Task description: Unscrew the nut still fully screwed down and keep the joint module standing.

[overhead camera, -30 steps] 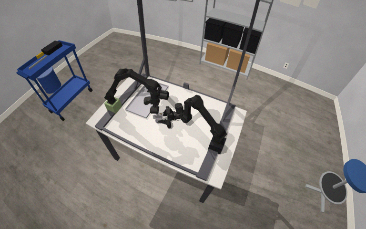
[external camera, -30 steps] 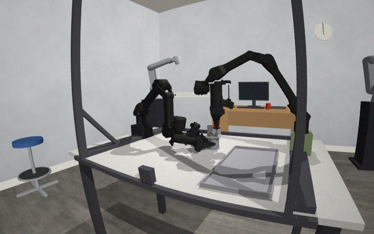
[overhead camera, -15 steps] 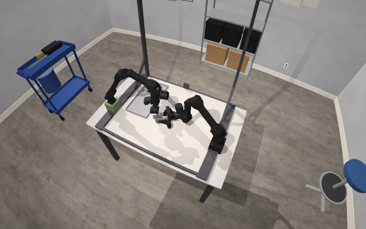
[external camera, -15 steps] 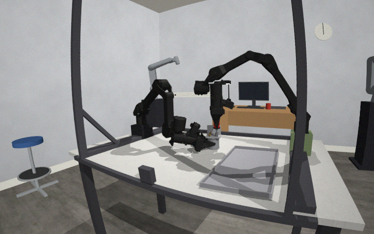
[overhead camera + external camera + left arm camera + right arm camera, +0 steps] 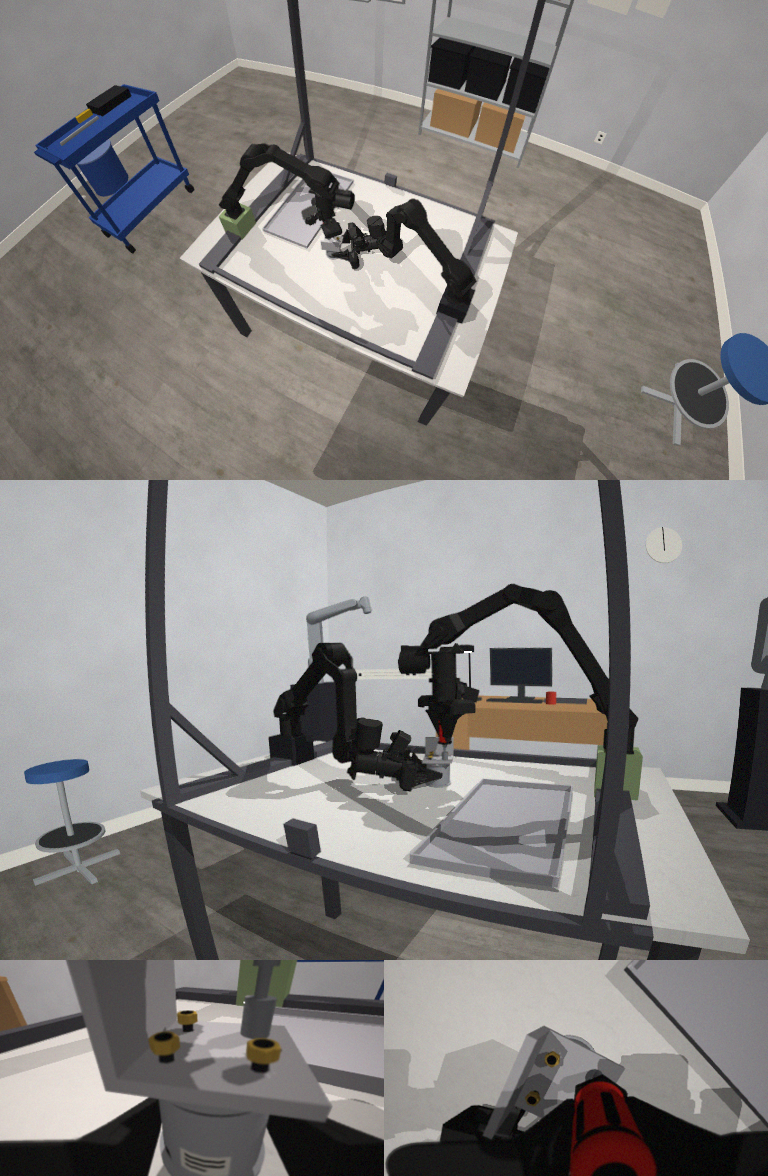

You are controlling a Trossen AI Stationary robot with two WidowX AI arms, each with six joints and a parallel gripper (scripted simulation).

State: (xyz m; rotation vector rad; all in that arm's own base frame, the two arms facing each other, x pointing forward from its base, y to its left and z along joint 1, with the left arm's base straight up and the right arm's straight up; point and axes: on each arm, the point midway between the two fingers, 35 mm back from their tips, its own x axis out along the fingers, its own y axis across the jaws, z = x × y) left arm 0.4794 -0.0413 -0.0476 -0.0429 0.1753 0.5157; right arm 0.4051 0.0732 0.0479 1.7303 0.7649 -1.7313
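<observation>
Now: right hand 30 mm above the red-handled nut driver. Also, from my right hand: l-shaped bracket 10 mm ahead, 20 mm to the left, 70 mm below; grey joint module 10 mm ahead, 20 mm to the left, 110 mm below; shallow grey tray 170 mm behind, 190 mm to the right, 140 mm below.
My left gripper is now 10 mm short of the grey joint module and 30 mm to the left of it. Round my left hand: l-shaped bracket: 10 mm ahead, 30 mm to the right, 40 mm above; then red-handled nut driver: 50 mm to the right, 80 mm above; then shallow grey tray: 170 mm behind, 240 mm to the right, 30 mm below.
</observation>
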